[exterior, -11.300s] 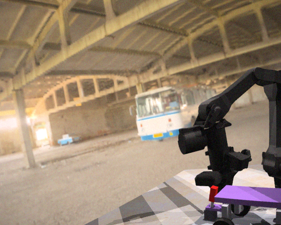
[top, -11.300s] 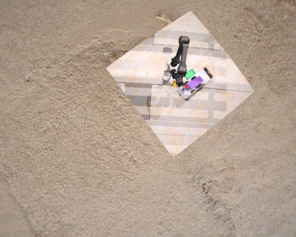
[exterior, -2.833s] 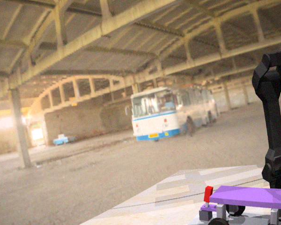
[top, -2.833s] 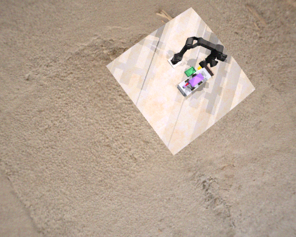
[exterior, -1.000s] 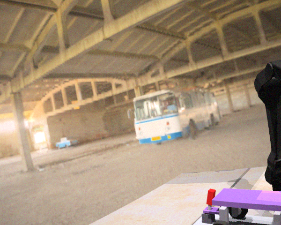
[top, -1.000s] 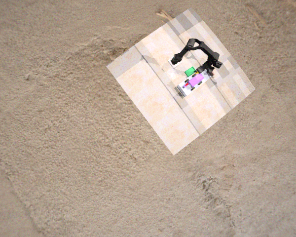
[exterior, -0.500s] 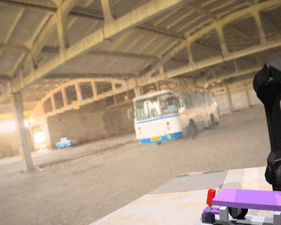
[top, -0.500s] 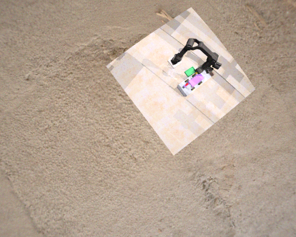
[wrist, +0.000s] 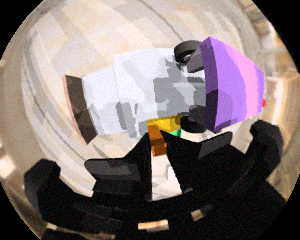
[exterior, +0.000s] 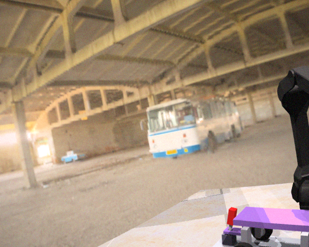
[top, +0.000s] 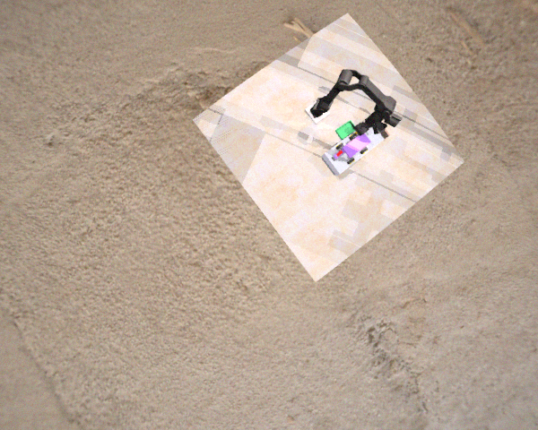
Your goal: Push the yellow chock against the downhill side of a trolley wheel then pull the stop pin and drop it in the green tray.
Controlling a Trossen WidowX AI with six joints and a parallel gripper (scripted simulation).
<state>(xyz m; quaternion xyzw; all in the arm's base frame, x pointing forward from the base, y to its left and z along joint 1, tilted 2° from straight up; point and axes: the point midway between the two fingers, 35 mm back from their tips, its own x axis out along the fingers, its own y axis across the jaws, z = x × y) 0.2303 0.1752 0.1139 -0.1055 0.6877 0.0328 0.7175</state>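
Right now my gripper tip is 10 mm short of the yellow chock, 20 mm to the left of it and 10 mm above it. Round my gripper tip: purple-decked trolley (80 mm ahead, 110 mm to the right, 20 mm above); then dark block (30 mm ahead, 150 mm to the left, 60 mm below); then grey ramp (80 mm ahead, 110 mm to the right, 40 mm below).
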